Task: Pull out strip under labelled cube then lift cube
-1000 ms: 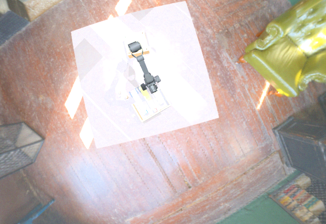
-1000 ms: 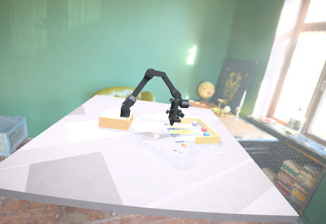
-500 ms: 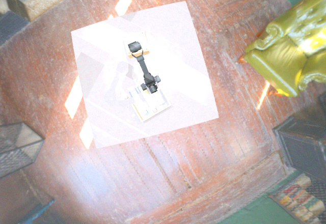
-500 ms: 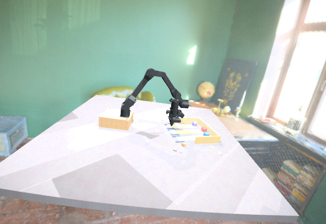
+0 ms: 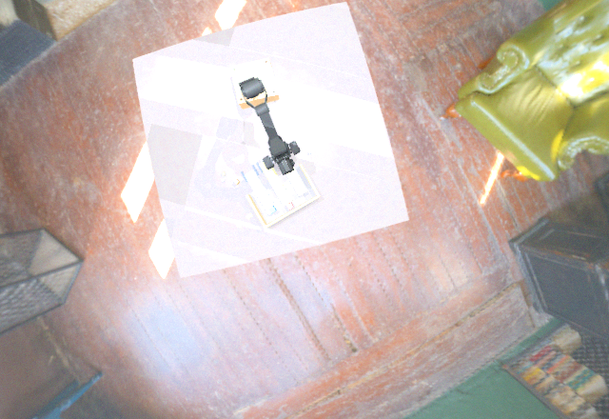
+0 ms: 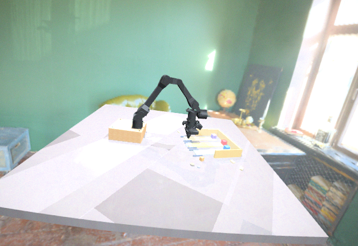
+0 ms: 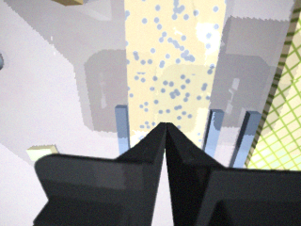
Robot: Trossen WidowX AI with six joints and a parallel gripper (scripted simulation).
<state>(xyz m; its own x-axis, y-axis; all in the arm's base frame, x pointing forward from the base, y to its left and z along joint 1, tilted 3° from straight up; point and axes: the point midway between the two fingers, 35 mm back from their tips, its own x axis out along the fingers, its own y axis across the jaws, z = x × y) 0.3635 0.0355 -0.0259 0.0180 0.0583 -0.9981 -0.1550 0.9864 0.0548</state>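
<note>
Right now my gripper tip is 20 cm short of the purple cube, 3 cm to the right of it and 2 cm below it.
</note>
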